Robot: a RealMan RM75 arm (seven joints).
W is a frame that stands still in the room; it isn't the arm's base.
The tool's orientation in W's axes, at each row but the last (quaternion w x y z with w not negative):
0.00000 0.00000 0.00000 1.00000
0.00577 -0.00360 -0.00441 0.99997
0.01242 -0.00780 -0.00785 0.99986
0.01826 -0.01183 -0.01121 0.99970
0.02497 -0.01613 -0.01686 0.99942
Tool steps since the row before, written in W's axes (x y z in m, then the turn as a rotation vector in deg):
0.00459 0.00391 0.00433 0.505 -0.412 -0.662
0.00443 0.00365 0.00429 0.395 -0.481 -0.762
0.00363 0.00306 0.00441 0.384 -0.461 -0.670
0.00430 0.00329 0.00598 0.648 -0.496 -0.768
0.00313 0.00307 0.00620 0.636 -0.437 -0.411
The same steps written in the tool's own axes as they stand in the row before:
-0.00459 -0.00391 0.00433 -0.505 0.412 -0.662
-0.00442 -0.00374 0.00423 -0.395 0.483 -0.761
-0.00362 -0.00322 0.00430 -0.385 0.462 -0.669
-0.00431 -0.00358 0.00580 -0.648 0.490 -0.772
-0.00316 -0.00343 0.00599 -0.644 0.419 -0.417

